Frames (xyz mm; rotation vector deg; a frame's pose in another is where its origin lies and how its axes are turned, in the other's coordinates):
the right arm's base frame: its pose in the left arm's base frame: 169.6 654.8 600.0 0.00 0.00 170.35
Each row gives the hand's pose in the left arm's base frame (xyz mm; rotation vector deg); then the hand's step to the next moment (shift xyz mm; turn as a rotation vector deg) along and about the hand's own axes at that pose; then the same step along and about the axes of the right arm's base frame.
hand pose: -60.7 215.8 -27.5 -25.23 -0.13 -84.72
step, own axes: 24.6 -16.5 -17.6 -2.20 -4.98 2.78
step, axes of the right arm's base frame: 12.7 31.6 -4.9 4.68 -2.01 3.39
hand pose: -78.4 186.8 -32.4 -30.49 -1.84 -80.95
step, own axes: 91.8 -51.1 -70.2 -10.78 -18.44 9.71
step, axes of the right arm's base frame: 32.2 121.3 -14.6 18.32 -9.53 11.15
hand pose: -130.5 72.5 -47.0 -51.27 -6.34 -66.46
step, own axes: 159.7 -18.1 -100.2 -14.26 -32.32 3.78
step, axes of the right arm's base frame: -49.7 181.1 24.7 32.74 -4.23 13.13
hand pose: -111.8 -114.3 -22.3 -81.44 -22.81 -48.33
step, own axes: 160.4 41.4 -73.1 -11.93 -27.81 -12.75
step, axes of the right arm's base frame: -136.0 95.0 72.6 29.08 12.19 9.15
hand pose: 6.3 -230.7 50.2 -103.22 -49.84 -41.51
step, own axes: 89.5 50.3 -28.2 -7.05 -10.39 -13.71
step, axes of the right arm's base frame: -91.1 3.3 55.0 11.64 13.77 4.52
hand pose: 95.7 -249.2 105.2 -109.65 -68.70 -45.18
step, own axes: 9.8 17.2 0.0 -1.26 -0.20 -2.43
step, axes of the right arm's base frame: -19.3 -2.8 3.4 0.50 2.67 0.37
